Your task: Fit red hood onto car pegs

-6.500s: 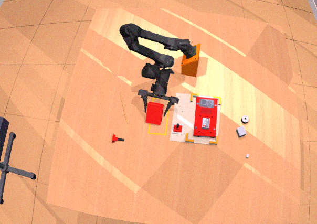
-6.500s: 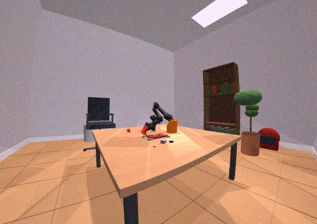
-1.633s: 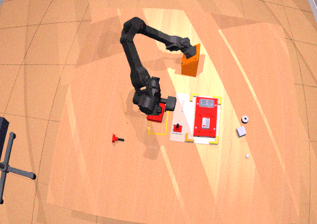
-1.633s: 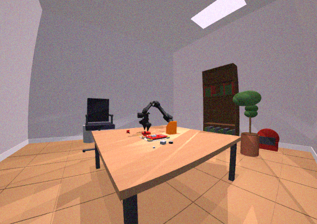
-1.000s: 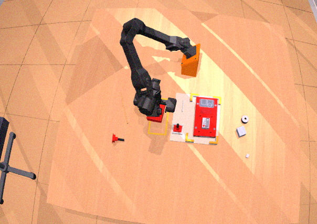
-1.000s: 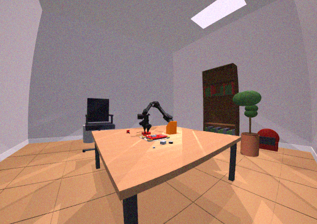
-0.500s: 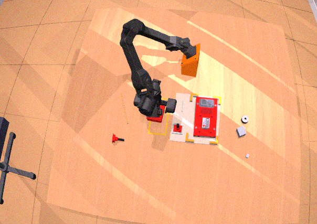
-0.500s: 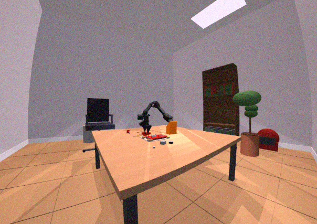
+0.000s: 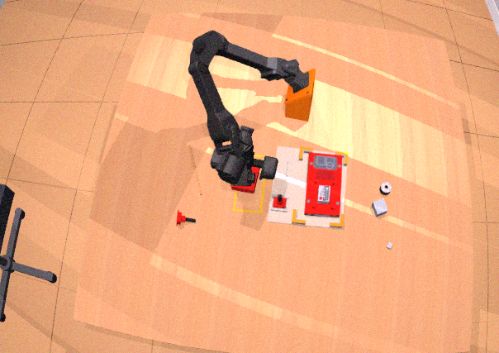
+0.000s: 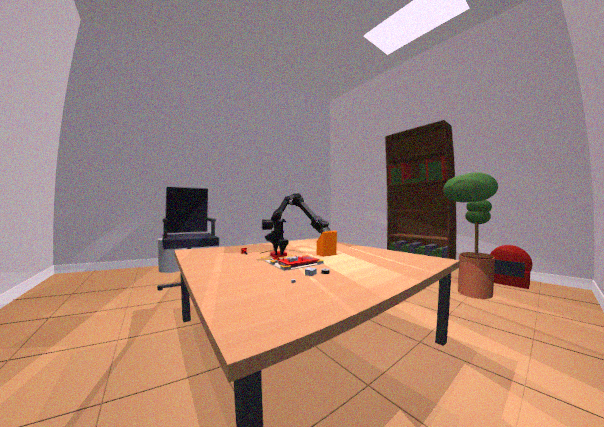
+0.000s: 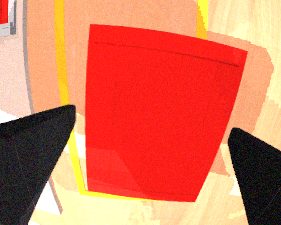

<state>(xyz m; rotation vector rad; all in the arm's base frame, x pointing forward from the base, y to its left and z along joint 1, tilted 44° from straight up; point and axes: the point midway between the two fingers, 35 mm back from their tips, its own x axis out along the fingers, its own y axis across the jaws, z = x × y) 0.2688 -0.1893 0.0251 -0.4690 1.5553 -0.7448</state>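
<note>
My gripper tip is now right at the red hood.
</note>
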